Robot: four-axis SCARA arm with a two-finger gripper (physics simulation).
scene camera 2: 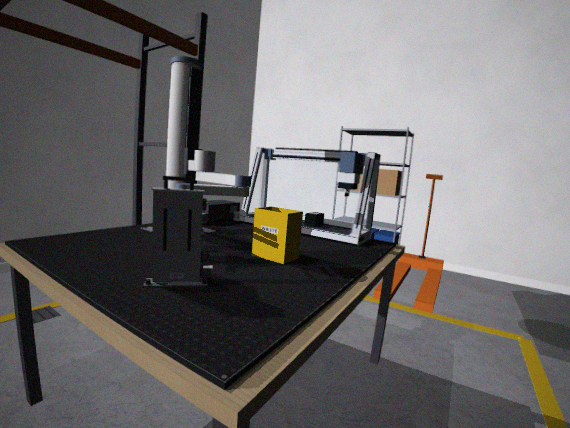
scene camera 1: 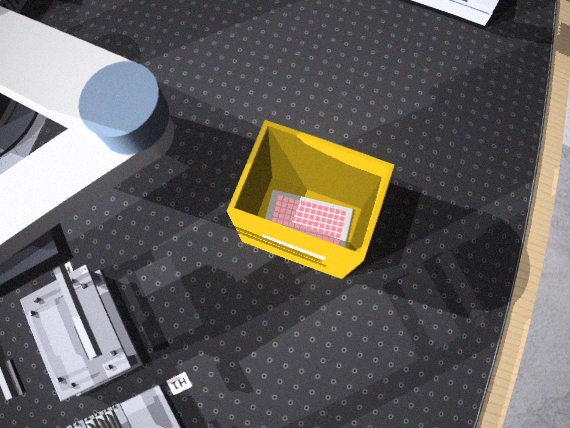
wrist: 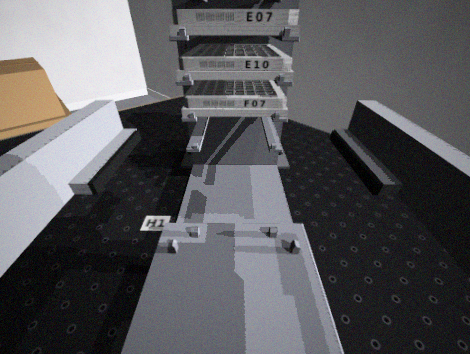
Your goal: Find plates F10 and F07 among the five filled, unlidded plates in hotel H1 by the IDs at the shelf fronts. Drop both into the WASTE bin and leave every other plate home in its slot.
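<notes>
My gripper is open and empty. Its fingers stand apart on both sides of the wrist view, in front of hotel H1. In the hotel, plate E07 is above E10, and plate F07 is below E10. Bare shelf rails show under F07. The upper part of the hotel is cut off. The yellow WASTE bin holds a white plate with pink wells, flat on its floor. That plate's ID is not readable. No label F10 shows.
A grey nest plate with small pegs lies in front of the hotel, below the fingers. The H1 tag is beside the hotel base. A gantry frame stands behind the bin. A cardboard box is at far left.
</notes>
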